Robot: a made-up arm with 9 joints. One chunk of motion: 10 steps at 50 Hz.
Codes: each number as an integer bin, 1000 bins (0 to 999) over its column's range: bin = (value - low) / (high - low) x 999, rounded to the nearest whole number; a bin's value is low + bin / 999 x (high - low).
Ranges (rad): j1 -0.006..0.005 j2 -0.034..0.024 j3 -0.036..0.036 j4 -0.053..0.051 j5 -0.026..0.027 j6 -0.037..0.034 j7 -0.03..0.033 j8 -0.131..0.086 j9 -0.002..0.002
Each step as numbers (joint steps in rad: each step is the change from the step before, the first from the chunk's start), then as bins.
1 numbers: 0.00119 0.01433 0.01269 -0.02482 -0.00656 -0.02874 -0.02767 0.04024 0.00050
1 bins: 653 832 676 271 366 116 37 788 624
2 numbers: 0.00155 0.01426 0.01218 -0.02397 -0.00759 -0.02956 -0.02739 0.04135 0.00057
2 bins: 686 831 668 279 347 105 41 793 642
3 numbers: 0.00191 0.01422 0.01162 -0.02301 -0.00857 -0.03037 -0.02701 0.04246 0.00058
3 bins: 718 831 661 288 329 93 47 799 644
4 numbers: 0.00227 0.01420 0.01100 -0.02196 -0.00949 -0.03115 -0.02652 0.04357 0.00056
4 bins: 751 830 652 298 311 82 55 804 639
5 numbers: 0.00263 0.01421 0.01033 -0.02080 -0.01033 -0.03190 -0.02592 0.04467 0.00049
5 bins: 784 830 643 309 295 72 65 809 622
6 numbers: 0.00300 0.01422 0.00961 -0.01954 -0.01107 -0.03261 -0.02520 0.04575 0.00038
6 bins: 817 831 633 321 281 62 76 814 594
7 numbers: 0.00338 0.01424 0.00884 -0.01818 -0.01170 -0.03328 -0.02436 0.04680 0.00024
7 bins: 852 831 622 334 270 52 89 819 559
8 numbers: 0.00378 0.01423 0.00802 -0.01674 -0.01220 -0.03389 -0.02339 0.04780 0.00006
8 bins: 888 831 611 348 260 44 105 823 514
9 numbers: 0.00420 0.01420 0.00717 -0.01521 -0.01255 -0.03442 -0.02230 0.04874 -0.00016
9 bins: 926 830 599 363 254 36 122 827 460
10 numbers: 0.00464 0.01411 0.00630 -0.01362 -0.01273 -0.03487 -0.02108 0.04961 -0.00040
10 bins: 966 829 587 378 250 30 141 831 400
